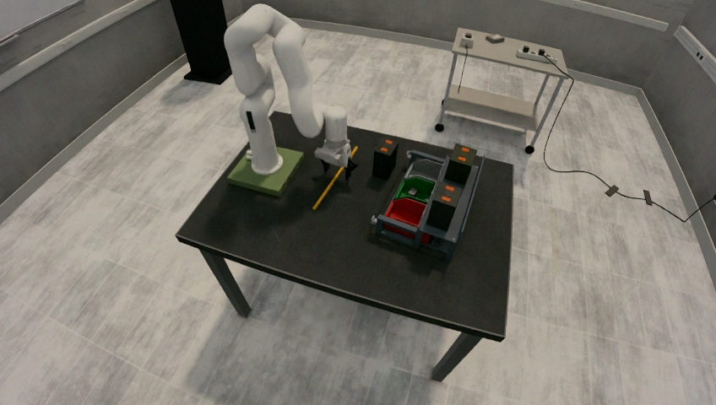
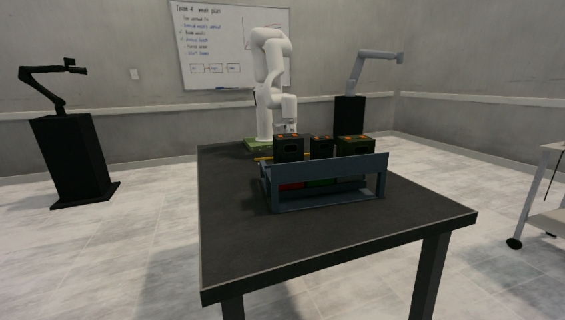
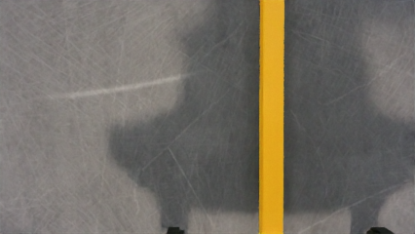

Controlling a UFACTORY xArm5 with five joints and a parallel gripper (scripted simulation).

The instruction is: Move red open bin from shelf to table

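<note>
Right now the yellow bar is 2 cm below my hand. Also, from my hand: pale grey bin: 35 cm ahead, 7 cm to the left, 2 cm above; red open bin: 32 cm ahead, 15 cm to the right, 2 cm above; green bin: 34 cm ahead, 4 cm to the right, 2 cm above.
</note>
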